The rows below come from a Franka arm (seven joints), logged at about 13 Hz.
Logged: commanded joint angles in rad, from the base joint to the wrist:
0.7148 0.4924 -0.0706 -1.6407 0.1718 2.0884 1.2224
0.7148 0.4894 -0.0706 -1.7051 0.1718 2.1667 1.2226
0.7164 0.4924 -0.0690 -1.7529 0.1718 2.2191 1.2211
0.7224 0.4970 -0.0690 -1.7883 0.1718 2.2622 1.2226
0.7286 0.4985 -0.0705 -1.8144 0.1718 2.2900 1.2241
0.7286 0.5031 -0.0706 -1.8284 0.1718 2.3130 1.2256
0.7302 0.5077 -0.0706 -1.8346 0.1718 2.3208 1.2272
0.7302 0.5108 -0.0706 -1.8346 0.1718 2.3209 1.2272
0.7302 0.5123 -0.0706 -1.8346 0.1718 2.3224 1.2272
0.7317 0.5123 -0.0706 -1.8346 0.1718 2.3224 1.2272
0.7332 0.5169 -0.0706 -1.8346 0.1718 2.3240 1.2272
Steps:
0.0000 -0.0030 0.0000 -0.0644 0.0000 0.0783 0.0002
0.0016 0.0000 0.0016 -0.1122 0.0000 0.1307 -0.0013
0.0076 0.0046 0.0016 -0.1476 0.0000 0.1738 0.0002
0.0138 0.0061 0.0001 -0.1737 0.0000 0.2016 0.0017
0.0138 0.0107 0.0000 -0.1877 0.0000 0.2246 0.0032
0.0154 0.0153 0.0000 -0.1939 0.0000 0.2324 0.0048
0.0154 0.0184 0.0000 -0.1939 0.0000 0.2325 0.0048
0.0154 0.0199 0.0000 -0.1939 0.0000 0.2340 0.0048
0.0169 0.0199 0.0000 -0.1939 0.0000 0.2340 0.0048
0.0184 0.0245 0.0000 -0.1939 0.0000 0.2356 0.0048

